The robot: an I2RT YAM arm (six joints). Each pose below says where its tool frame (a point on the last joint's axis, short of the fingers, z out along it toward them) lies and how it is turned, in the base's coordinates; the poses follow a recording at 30 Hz.
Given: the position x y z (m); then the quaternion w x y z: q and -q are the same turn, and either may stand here.
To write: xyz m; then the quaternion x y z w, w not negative. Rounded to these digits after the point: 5 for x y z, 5 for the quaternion.
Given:
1: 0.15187 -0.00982 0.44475 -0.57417 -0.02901 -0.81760 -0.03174
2: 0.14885 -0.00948 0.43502 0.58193 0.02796 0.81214 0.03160
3: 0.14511 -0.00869 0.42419 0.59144 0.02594 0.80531 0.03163
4: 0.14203 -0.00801 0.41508 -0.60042 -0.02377 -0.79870 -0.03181
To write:
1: 0.15187 -0.00982 0.44475 0.02901 0.81760 0.03174 0.57417
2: 0.14885 -0.00948 0.43502 0.02796 0.81214 0.03160 0.58193
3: 0.14511 -0.00869 0.42419 0.02594 0.80531 0.03163 0.59144
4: 0.14203 -0.00801 0.41508 0.02377 0.79870 0.03181 0.60042
